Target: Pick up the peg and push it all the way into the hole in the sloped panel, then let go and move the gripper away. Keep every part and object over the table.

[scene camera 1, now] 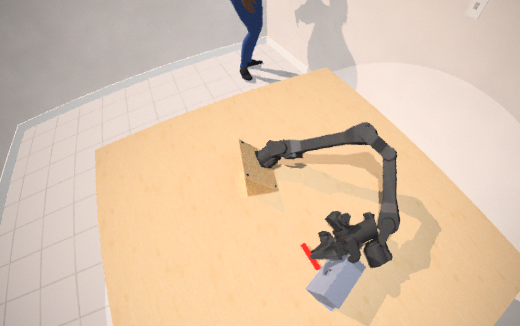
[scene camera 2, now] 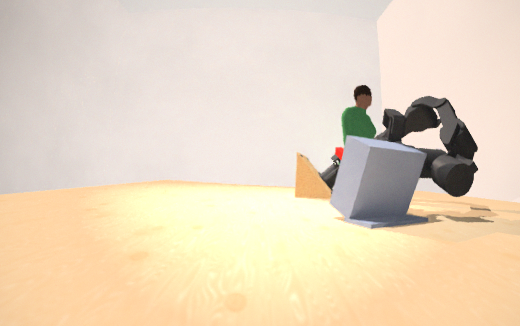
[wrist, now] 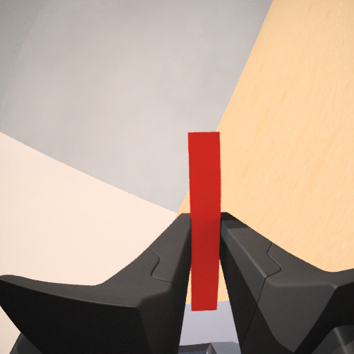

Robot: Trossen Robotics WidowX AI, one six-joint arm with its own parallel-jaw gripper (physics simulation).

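Where they show: gripper, fingertip midpoint: [scene camera 1: 309, 256]; arm's base, link origin: [scene camera 1: 262, 159] [scene camera 2: 325, 181].
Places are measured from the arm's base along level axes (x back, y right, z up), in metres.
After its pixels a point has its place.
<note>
The red peg [scene camera 1: 306, 250] @[y 0.023, x -0.360, z 0.068 m] [scene camera 2: 339, 152] @[y 0.027, x -0.362, z 0.066 m] [wrist: 204, 170] is held off the table between the fingertips of my gripper [scene camera 1: 313, 255] @[y 0.021, x -0.376, z 0.054 m] [wrist: 203, 221]. The gripper is shut on it, and in the wrist view the peg sticks out both ahead of and behind the fingertips. The blue-grey block with the sloped panel [scene camera 1: 341, 282] @[y -0.018, x -0.470, z 0.076 m] [scene camera 2: 385, 180] @[y -0.022, x -0.488, z 0.019 m] [wrist: 202, 327] stands on the table beside the gripper. Its small dark hole [scene camera 1: 327, 271] @[y -0.015, x -0.429, z 0.022 m] shows near the peg's lower end in scene camera 1. The peg is outside the hole. In scene camera 2 the block hides most of the gripper.
The arm's base stands on a wooden wedge [scene camera 1: 260, 175] @[y 0.037, x -0.072, z 0.024 m] [scene camera 2: 309, 180] @[y 0.059, x -0.104, z 0.005 m]. The arm [scene camera 1: 330, 141] @[y -0.168, x -0.125, z 0.159 m] bends round over the table [scene camera 1: 190, 210] @[y 0.299, x -0.072, z -0.043 m] [scene camera 2: 200, 260] @[y 0.183, x -0.691, z -0.043 m]. A person [scene camera 1: 247, 30] [scene camera 2: 359, 120] stands beyond the table edge.
</note>
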